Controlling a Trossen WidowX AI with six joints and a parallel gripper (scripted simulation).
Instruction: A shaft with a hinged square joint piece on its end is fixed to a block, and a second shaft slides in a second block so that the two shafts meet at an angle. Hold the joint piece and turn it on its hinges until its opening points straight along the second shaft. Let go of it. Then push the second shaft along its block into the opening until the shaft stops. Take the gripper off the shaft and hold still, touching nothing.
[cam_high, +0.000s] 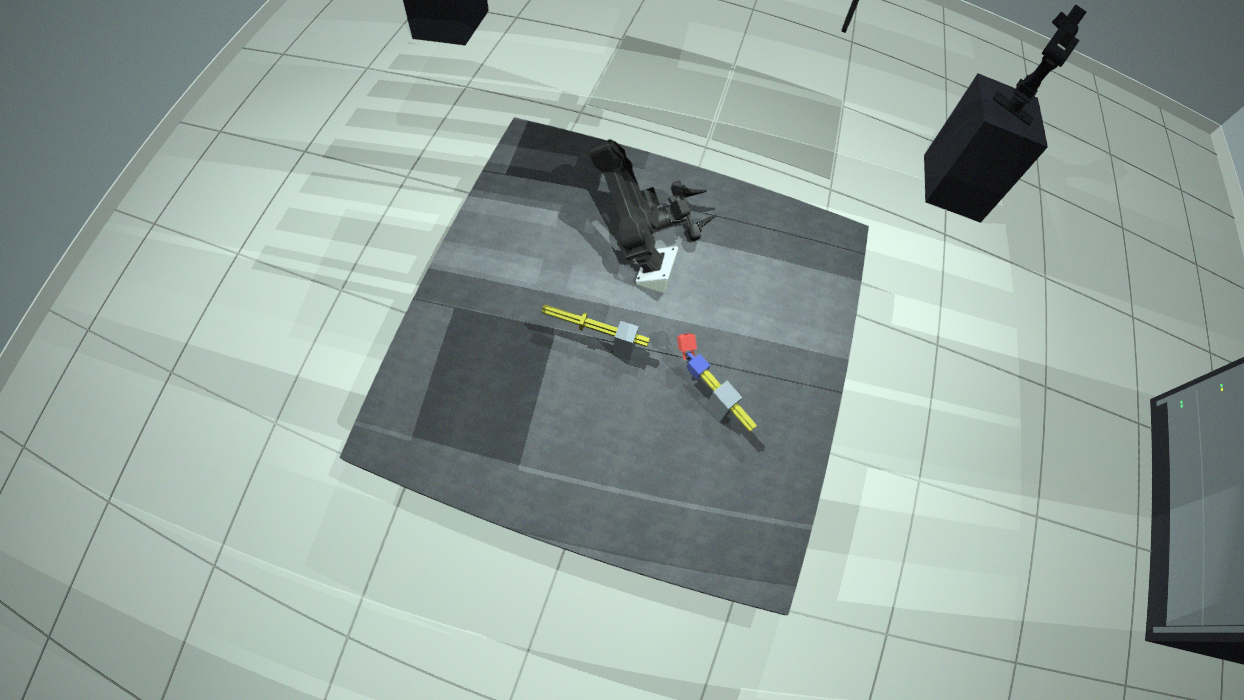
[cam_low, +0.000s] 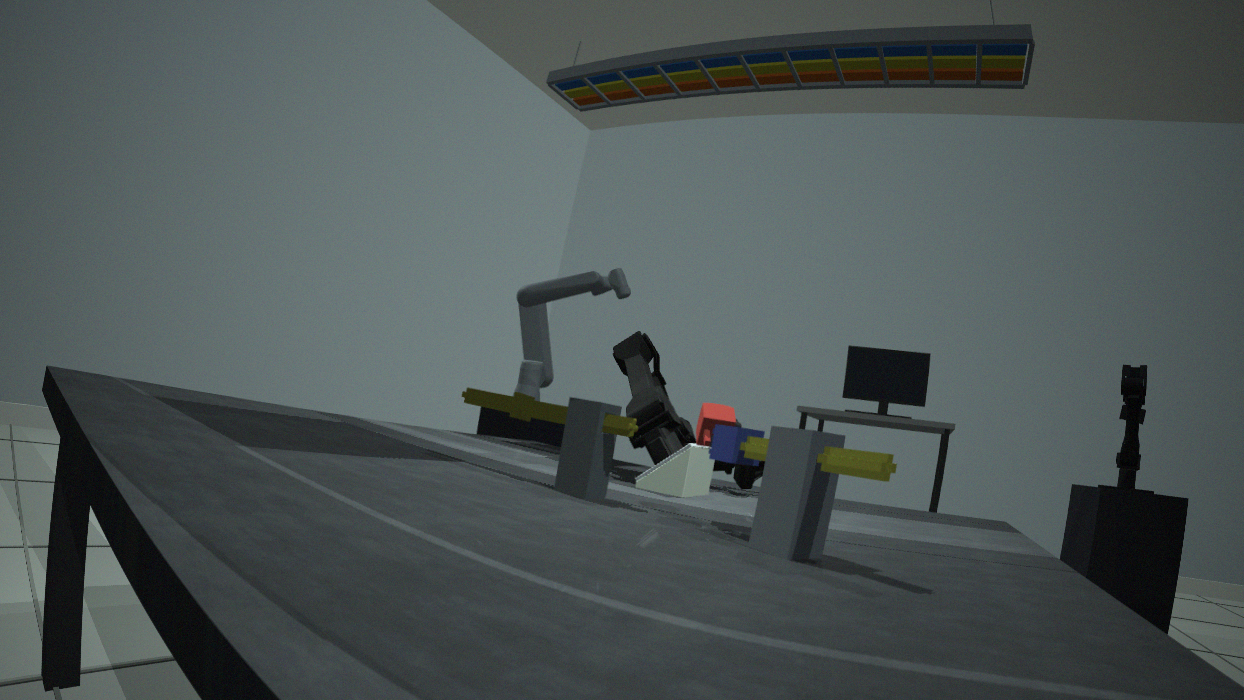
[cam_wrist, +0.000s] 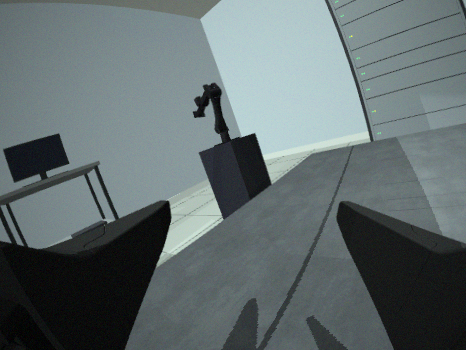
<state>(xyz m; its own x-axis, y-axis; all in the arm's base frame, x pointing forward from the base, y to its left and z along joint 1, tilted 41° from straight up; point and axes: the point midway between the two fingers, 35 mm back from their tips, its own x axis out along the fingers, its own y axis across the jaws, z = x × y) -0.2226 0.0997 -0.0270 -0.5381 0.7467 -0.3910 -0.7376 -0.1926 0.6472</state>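
Right now the red joint piece is 50 cm ahead of my gripper tip, 2 cm to the left of it and 3 cm above it.
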